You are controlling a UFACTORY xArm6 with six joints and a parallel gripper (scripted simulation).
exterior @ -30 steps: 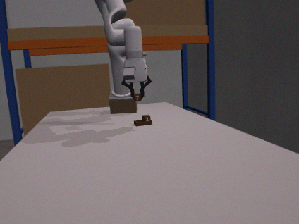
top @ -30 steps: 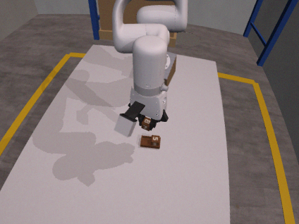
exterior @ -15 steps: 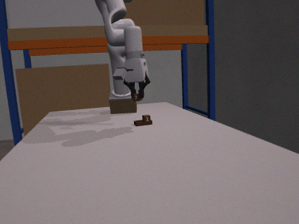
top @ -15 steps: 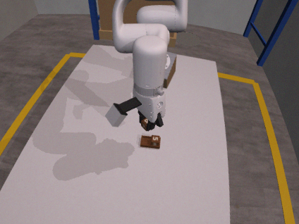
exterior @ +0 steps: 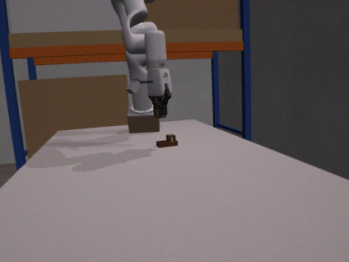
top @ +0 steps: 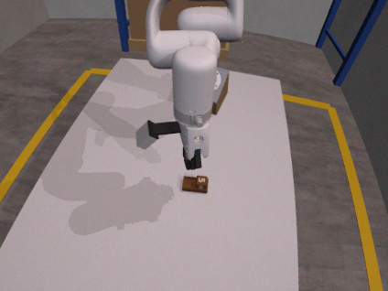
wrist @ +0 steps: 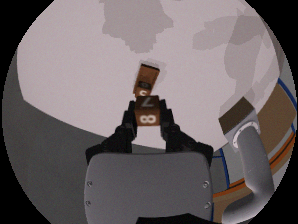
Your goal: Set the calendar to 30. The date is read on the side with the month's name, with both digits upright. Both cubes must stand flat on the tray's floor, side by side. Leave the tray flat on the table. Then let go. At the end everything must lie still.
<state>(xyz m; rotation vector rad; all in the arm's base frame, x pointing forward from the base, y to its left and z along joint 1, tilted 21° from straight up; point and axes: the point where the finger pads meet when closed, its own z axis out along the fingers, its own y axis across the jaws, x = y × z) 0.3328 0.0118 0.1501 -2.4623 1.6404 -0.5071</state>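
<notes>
The brown digit cube is 30 mm to the left of my hand and 120 mm below it. The rest, counted from my hand: brown calendar tray: 20 mm to the left, 130 mm below.
</notes>
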